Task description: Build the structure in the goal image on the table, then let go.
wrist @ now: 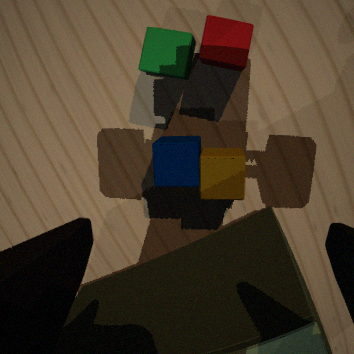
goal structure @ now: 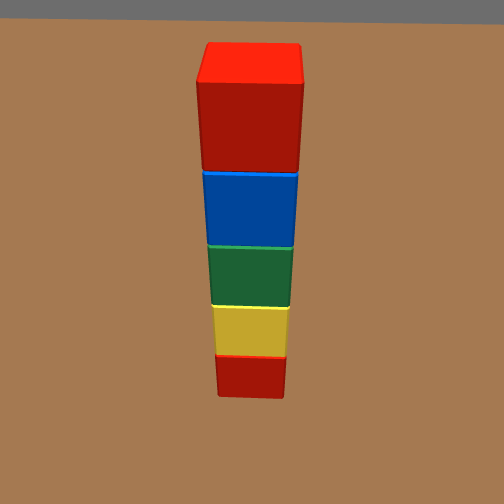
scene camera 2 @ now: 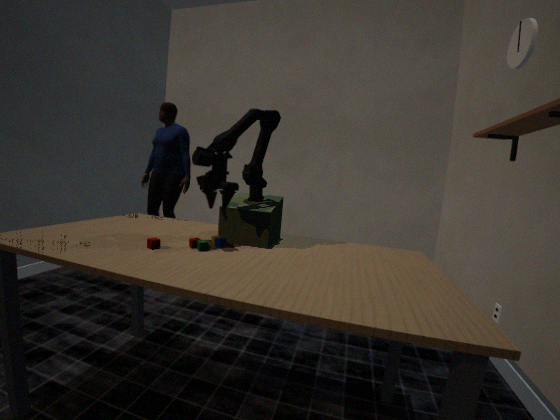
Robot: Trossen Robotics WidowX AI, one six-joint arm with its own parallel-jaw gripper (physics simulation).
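Seen in the pictures: gripper, between the fingertips: [wrist: 214, 234] [scene camera 2: 217, 209]; arm's base, origin of its link: [scene camera 2: 256, 198].
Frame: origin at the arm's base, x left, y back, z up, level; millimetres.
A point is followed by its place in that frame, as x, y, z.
Note:
My gripper [scene camera 2: 218, 208] @[-122, -182, -37] [wrist: 214, 234] @[-122, -182, -37] is open and empty, pointing down above the table. A blue cube [scene camera 2: 220, 242] @[-92, -219, -157] [wrist: 176, 163] @[-99, -200, -146] and a yellow cube [scene camera 2: 215, 239] [wrist: 222, 176] sit side by side, seeming to touch, the yellow one partly hidden in the scene view. A green cube [scene camera 2: 202, 245] @[-140, -284, -158] [wrist: 166, 52] @[-145, -265, -146] and a red cube [scene camera 2: 194, 242] @[-178, -263, -155] [wrist: 226, 42] @[-181, -244, -146] sit close together, apart from that pair, with a narrow gap between them in the wrist view. Another red cube [scene camera 2: 153, 243] @[-303, -325, -158] lies alone farther left in the scene view.
The arm stands on a green camouflage-patterned box [scene camera 2: 245, 225] @[-16, -138, -98] [wrist: 195, 270] @[-63, -130, -126], close to the blue and yellow cubes. The wooden table [scene camera 2: 325, 285] @[276, -488, -179] [wrist: 45, 165] @[10, -274, -179] extends to the right in the scene view. A person [scene camera 2: 170, 150] in a blue top stands behind the table.

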